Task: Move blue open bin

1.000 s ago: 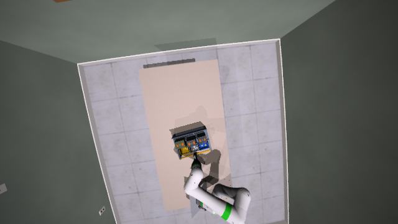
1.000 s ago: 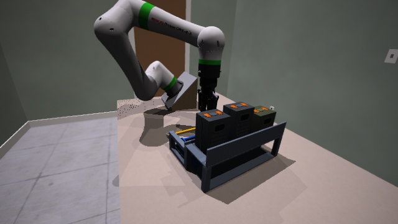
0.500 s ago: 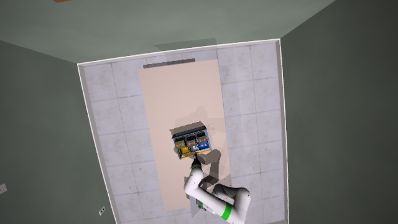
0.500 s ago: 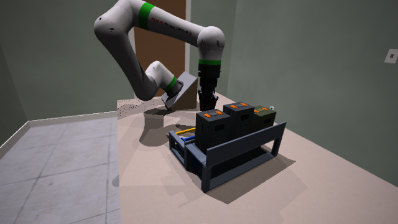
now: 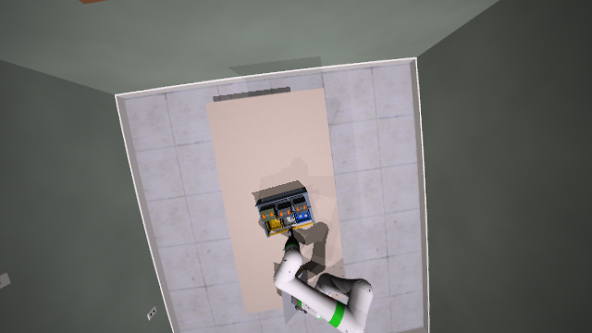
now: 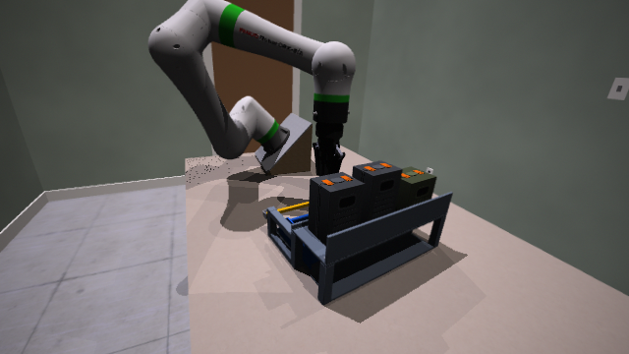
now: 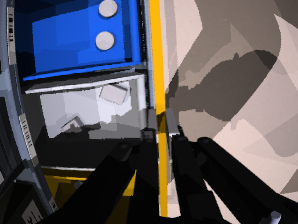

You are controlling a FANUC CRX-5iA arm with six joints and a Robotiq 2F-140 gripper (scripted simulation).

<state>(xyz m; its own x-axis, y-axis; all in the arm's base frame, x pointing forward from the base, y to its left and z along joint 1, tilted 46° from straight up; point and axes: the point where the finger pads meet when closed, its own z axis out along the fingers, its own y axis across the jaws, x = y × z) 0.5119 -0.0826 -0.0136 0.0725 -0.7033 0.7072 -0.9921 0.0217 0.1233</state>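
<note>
My gripper is now 30 mm above the yellow rail. Round my hand: grey bin: 100 mm ahead, 10 mm to the left, 50 mm below; then yellow bin: 100 mm ahead, 120 mm to the left, 50 mm below; then blue open bin: 110 mm ahead, 100 mm to the right, 50 mm below.
</note>
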